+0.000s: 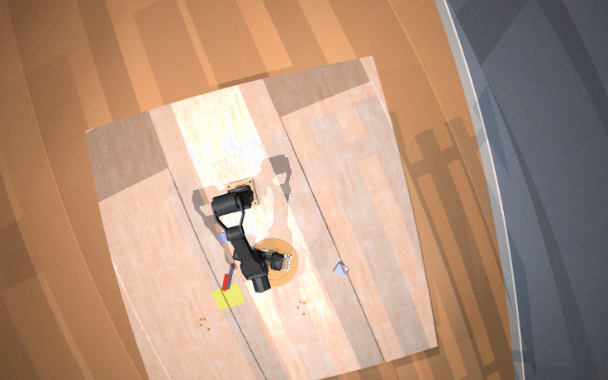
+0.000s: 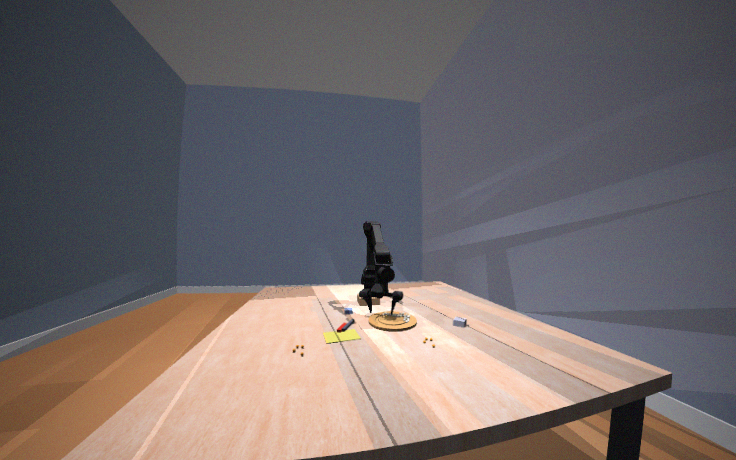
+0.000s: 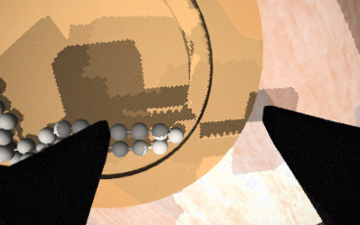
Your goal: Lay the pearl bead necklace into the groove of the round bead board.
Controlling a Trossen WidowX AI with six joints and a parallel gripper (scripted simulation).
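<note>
Now: the round bead board 6 cm ahead of my gripper tip, 3 cm to the left of it and 1 cm below it. Also, from my gripper tip: blue block: 12 cm to the right, 12 cm behind, 1 cm below; yellow note: 20 cm to the right, 12 cm ahead, 2 cm below; red marker: 17 cm to the right, 5 cm ahead, 1 cm below.
</note>
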